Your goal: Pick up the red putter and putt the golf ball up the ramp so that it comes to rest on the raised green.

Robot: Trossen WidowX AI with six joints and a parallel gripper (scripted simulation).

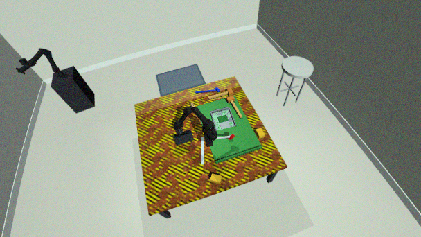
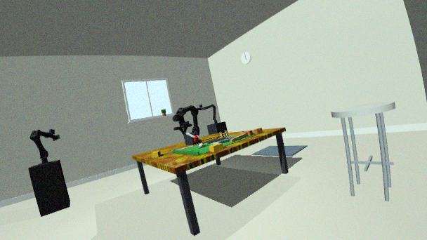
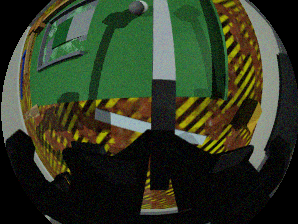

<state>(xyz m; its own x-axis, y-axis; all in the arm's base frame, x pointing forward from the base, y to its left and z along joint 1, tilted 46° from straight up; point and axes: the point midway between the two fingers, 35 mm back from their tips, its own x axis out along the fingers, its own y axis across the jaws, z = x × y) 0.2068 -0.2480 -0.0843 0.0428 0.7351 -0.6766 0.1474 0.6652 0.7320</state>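
The white bar is 7 cm behind my gripper tip, 1 cm to the left of it and 14 cm below it. Round my gripper tip: green putting mat (26 cm ahead, 17 cm to the left, 14 cm below); then white golf ball (23 cm ahead, 1 cm to the left, 12 cm below); then blue tool (28 cm ahead, 71 cm to the left, 13 cm below).
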